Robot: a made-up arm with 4 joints.
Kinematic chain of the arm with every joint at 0, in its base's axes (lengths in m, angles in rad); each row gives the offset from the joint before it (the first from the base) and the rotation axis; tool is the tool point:
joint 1: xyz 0 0 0.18 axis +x
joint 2: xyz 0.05 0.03 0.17 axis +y
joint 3: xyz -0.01 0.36 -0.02 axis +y
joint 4: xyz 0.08 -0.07 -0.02 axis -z
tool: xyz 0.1 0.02 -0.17
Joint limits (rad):
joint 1: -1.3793..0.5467
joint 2: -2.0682..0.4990
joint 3: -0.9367..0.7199
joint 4: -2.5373..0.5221
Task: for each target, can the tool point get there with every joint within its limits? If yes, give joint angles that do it. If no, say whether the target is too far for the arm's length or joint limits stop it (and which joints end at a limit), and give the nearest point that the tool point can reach.
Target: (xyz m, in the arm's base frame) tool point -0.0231 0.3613 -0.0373
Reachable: yes | joints -0.4499 0.0516 0.5682 -1.5776
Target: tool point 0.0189 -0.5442 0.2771
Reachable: no: joint limits stop it (at a limit: joint 1, joint 3, joint 4) | nearest point 0.0373 -0.0523 -0.1230 | short by 0.634 m
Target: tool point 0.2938 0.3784 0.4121
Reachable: yes | joints -0.0890 -1.0137 -0.2681 -0.1667
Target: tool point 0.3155 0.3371 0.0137
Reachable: yes | joints -0.8946 -0.6497 -0.2045 -0.0067
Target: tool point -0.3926 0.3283 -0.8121
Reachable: no: too far | nearest point -0.1271 0.1323 -0.2197 | short by 0.678 m
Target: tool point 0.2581 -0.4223 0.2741
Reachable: no: joint limits stop it (at a limit: joint 1, joint 3, joint 4) | nearest point 0.1463 -0.0358 -0.1198 | short by 0.563 m
